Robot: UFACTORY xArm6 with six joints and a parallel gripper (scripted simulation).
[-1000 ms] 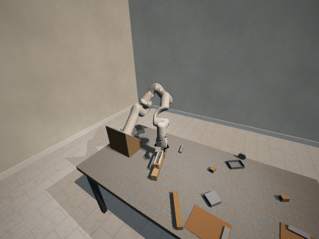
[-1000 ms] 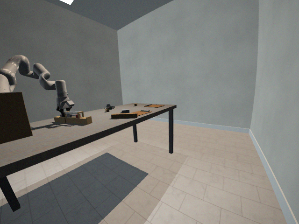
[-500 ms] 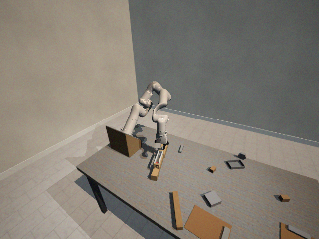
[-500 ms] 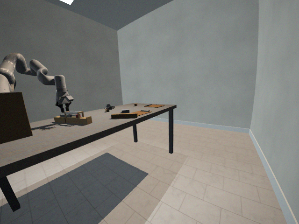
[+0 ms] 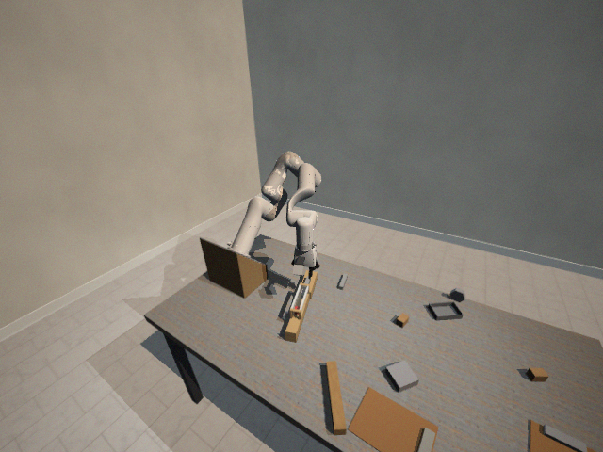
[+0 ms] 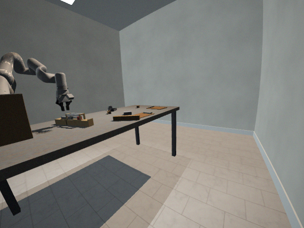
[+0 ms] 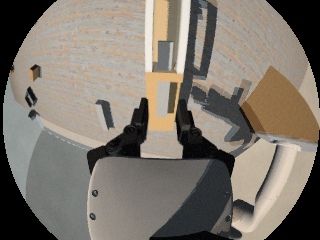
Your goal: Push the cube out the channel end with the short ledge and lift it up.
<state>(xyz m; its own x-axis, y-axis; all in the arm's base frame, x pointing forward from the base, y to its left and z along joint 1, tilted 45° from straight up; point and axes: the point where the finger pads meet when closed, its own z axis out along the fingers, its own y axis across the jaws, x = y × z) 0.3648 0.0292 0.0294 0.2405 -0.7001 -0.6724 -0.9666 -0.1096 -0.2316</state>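
Now: the pale grey stick 170 mm to the left of my hand, 130 mm below it and 130 mm ahead of it. From my hand the other things lie so: red cube: 150 mm to the right, 80 mm below, 40 mm ahead; then channel: 110 mm to the right, 80 mm below, 30 mm ahead; then wooden bar: 400 mm to the right, 310 mm ahead, 120 mm below.
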